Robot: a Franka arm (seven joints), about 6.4 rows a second.
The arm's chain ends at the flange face. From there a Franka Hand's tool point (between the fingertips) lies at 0.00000 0.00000 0.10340 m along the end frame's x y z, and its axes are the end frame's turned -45 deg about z.
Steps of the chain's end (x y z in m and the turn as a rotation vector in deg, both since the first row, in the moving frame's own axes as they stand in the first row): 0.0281, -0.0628, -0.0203, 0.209, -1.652, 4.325; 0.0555, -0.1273, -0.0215, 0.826, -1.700, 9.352; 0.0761, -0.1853, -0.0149, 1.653, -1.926, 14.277; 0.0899, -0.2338, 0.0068, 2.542, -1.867, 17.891; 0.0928, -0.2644, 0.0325, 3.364, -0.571, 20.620; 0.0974, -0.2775, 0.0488, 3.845, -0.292, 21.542; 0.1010, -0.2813, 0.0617, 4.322, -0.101, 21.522; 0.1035, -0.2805, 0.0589, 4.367, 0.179, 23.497; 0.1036, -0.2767, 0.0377, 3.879, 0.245, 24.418
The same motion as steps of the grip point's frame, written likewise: 0.0625, -0.0270, -0.0203, 1.316, -1.020, 4.325; 0.1284, -0.0541, -0.0216, 1.786, -0.618, 9.352; 0.1851, -0.0818, -0.0150, 2.531, -0.193, 14.277; 0.2306, -0.1072, 0.0066, 3.118, 0.477, 17.891; 0.2570, -0.1256, 0.0323, 2.782, 1.975, 20.620; 0.2705, -0.1317, 0.0486, 2.925, 2.512, 21.542; 0.2766, -0.1320, 0.0614, 3.128, 2.985, 21.522; 0.2782, -0.1292, 0.0586, 2.961, 3.215, 23.497; 0.2750, -0.1258, 0.0375, 2.570, 2.916, 24.418
